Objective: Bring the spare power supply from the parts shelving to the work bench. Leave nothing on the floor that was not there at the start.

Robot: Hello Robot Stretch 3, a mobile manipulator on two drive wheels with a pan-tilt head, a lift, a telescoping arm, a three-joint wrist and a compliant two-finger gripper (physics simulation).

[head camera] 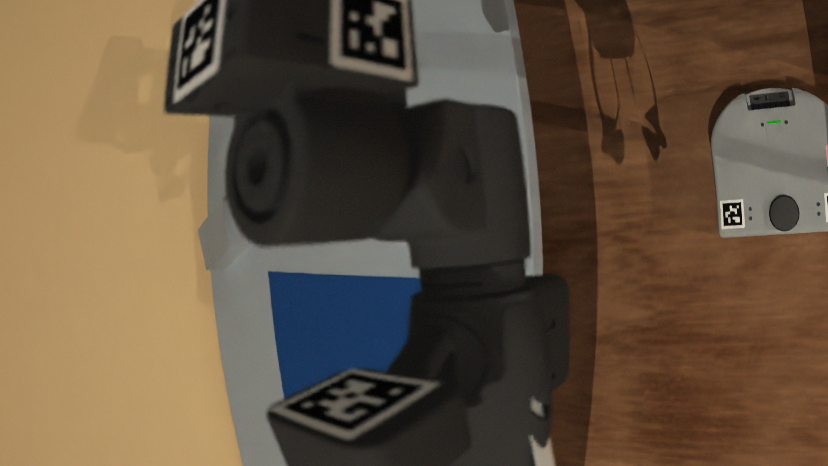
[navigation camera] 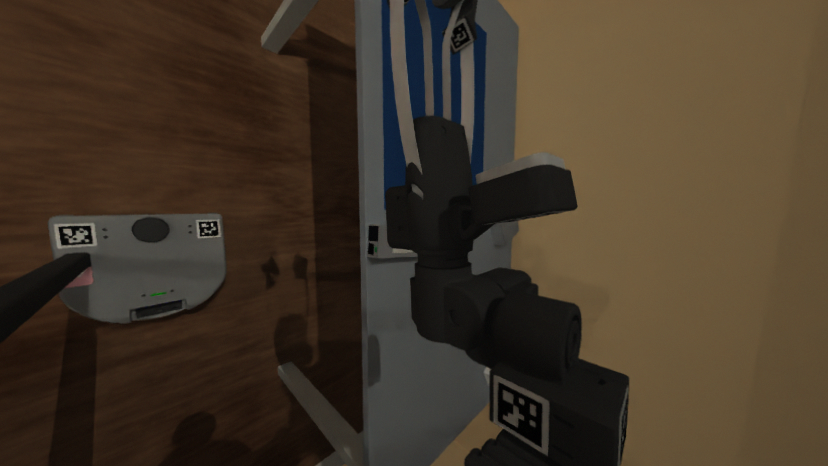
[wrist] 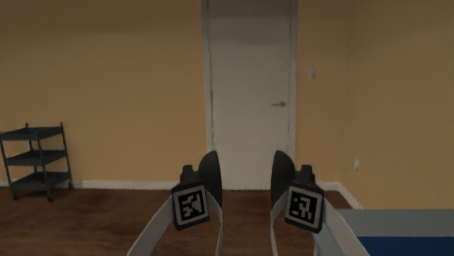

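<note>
My gripper (wrist: 246,169) is part open and empty. In the wrist view its two fingertips stand apart, with the door and floor showing between them. In the navigation view its fingers reach over the blue mat (navigation camera: 391,144) (head camera: 336,324) (wrist: 410,246) of the grey work bench (navigation camera: 405,405) (head camera: 463,75) (wrist: 400,220). A flat grey device (navigation camera: 380,246) with dark sockets and a small green light lies at the bench's front edge, partly hidden by my wrist. Nothing that I can make out as the spare power supply is in my fingers. The parts shelving cannot be made out.
A small grey block (head camera: 213,240) (navigation camera: 505,236) sits at the bench's wall side. My wheeled base (head camera: 759,167) (navigation camera: 156,263) stands on the wooden floor. A dark three-tier cart (wrist: 37,133) stands left of the door (wrist: 250,75). Bench legs (navigation camera: 315,405) splay onto the floor.
</note>
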